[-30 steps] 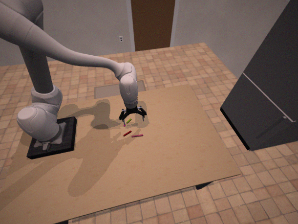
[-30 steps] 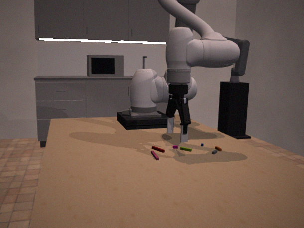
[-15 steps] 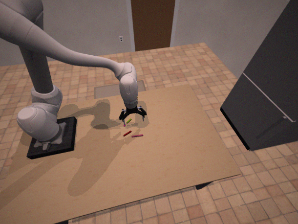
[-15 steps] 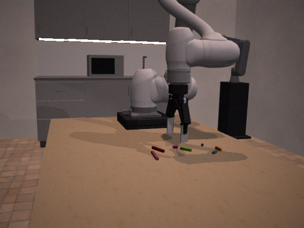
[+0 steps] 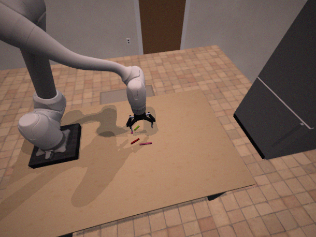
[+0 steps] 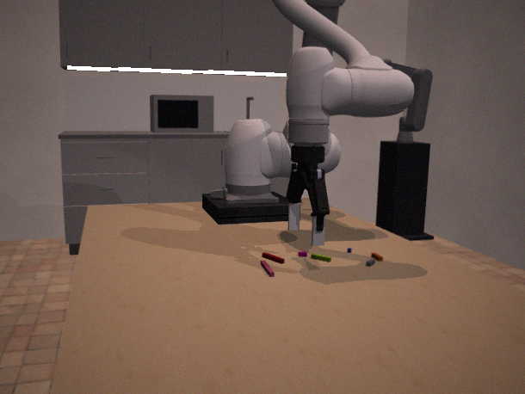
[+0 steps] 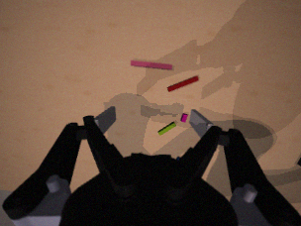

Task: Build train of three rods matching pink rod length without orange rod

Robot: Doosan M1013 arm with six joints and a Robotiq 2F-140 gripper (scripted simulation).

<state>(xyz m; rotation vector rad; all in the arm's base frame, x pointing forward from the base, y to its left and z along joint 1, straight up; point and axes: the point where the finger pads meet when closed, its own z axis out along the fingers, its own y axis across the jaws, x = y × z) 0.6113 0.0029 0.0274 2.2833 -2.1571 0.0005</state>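
Right now my hand is 90 mm past the blue rod, 150 mm to the right of it and 70 mm above it. Round my hand: magenta rod: 80 mm behind, 20 mm to the left, 70 mm below; then lime rod: 40 mm behind, 60 mm to the left, 70 mm below; then red rod: 60 mm behind, 60 mm to the right, 70 mm below.
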